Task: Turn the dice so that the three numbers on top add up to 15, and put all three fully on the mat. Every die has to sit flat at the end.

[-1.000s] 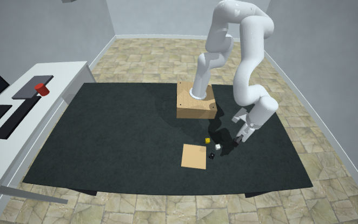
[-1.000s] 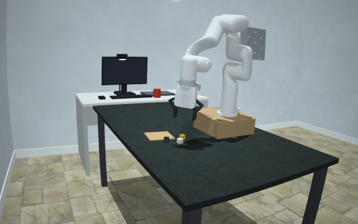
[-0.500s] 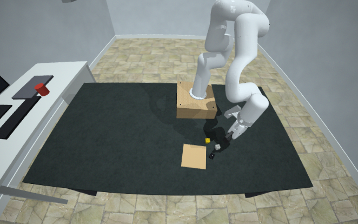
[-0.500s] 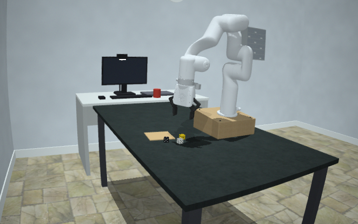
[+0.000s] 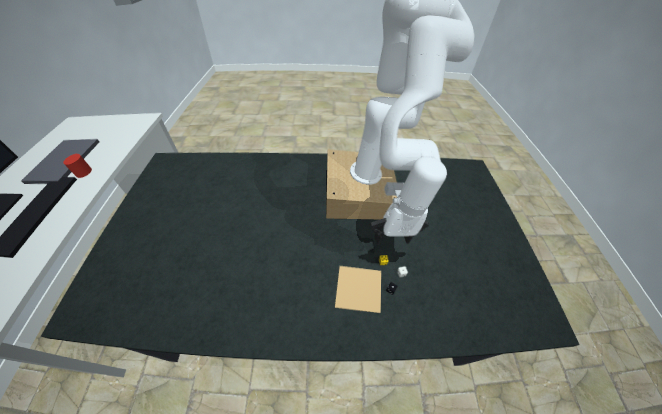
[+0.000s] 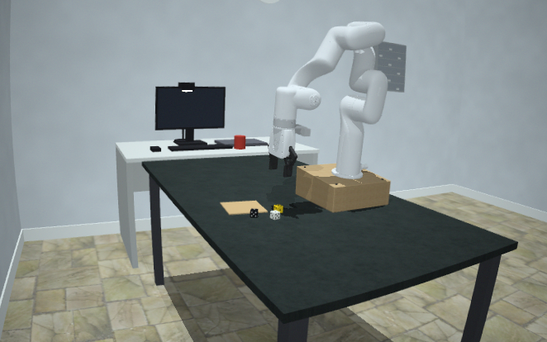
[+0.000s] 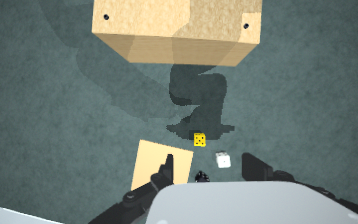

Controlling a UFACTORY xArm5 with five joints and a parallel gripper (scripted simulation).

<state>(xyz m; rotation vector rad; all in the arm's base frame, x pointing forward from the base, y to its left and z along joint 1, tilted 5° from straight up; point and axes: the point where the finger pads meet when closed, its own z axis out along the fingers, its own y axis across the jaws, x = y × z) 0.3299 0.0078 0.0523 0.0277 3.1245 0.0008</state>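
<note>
The yellow die lies 140 mm below my hand. Round my hand: black die: 100 mm ahead, 140 mm below; tan mat: 90 mm ahead, 100 mm to the right, 150 mm below; white die: 50 mm ahead, 50 mm to the left, 140 mm below.
</note>
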